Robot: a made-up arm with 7 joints.
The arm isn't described. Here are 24 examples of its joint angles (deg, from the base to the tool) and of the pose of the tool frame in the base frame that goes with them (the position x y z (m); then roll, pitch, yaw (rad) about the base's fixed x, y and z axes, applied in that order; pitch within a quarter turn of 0, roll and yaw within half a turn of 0).
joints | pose
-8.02 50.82 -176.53 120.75 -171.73 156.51 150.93 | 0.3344 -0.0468 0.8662 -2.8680 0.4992 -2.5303
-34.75 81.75 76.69 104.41 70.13 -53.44 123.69 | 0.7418 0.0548 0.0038 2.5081 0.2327 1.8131
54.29 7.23 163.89 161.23 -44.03 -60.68 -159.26 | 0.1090 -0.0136 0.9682 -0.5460 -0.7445 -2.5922
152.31 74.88 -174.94 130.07 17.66 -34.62 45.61 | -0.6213 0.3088 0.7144 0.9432 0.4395 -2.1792
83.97 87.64 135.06 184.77 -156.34 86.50 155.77 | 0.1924 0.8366 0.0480 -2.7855 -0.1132 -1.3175
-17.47 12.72 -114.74 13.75 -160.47 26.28 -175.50 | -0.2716 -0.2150 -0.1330 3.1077 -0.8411 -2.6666
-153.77 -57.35 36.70 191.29 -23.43 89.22 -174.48 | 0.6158 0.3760 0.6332 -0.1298 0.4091 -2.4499
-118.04 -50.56 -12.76 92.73 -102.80 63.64 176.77 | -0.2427 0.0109 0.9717 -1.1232 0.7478 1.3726
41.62 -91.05 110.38 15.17 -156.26 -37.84 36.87 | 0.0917 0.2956 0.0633 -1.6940 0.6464 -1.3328
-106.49 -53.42 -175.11 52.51 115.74 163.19 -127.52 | -0.0332 0.4376 -0.1275 -0.2154 -0.1099 0.2485
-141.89 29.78 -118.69 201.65 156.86 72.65 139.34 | -0.2618 -0.5592 0.7598 -2.3445 0.9176 2.3489
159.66 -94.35 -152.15 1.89 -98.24 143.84 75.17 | -0.2068 0.0502 -0.0695 2.6116 1.1090 1.6485
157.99 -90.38 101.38 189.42 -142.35 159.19 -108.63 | 0.6678 -0.0667 0.2978 1.3024 -0.4052 -1.9287
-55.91 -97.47 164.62 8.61 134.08 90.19 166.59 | 0.2010 -0.2768 -0.1459 -2.6218 -0.1357 2.4065
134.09 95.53 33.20 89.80 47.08 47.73 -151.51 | -0.5042 -0.0751 -0.4484 -2.4401 -1.2860 -2.5210
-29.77 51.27 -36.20 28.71 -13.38 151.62 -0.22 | -0.0761 -0.1671 -0.0538 0.4022 0.0971 2.4731
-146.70 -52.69 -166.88 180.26 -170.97 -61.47 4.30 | 0.5159 0.3964 0.5490 2.3403 1.0376 -3.0745
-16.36 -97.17 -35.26 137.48 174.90 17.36 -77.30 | -0.8631 -0.0321 0.4609 1.2894 0.4713 -1.7532
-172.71 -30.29 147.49 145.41 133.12 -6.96 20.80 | 0.6733 -0.1925 0.7173 -0.9548 0.7562 -1.4653
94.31 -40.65 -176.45 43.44 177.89 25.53 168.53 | 0.0600 -0.3349 -0.3131 3.0768 -0.4942 -1.2050
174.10 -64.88 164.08 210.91 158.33 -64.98 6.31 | 0.5437 -0.0705 0.6064 -1.6298 1.2401 -2.2081
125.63 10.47 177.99 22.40 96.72 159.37 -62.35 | 0.3096 -0.2292 0.1709 -0.5105 -0.3787 -0.6257
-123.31 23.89 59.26 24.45 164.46 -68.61 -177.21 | 0.1125 -0.1641 -0.0315 -2.7458 0.8741 -0.6017
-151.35 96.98 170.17 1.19 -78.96 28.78 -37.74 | 0.3204 0.1625 0.4350 1.6182 0.2706 1.6129
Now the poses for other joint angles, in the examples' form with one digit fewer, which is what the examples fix.
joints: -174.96 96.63 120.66 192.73 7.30 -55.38 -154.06
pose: -0.679 0.182 -0.062 2.318 -0.491 -3.072
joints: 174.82 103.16 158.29 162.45 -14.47 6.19 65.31
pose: -0.915 0.071 0.054 1.284 1.041 -1.735
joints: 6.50 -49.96 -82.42 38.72 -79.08 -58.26 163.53
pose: 0.208 -0.444 0.329 -0.849 0.757 -1.313
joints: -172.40 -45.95 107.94 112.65 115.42 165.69 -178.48
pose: 0.606 -0.256 0.419 1.715 -0.310 -2.798
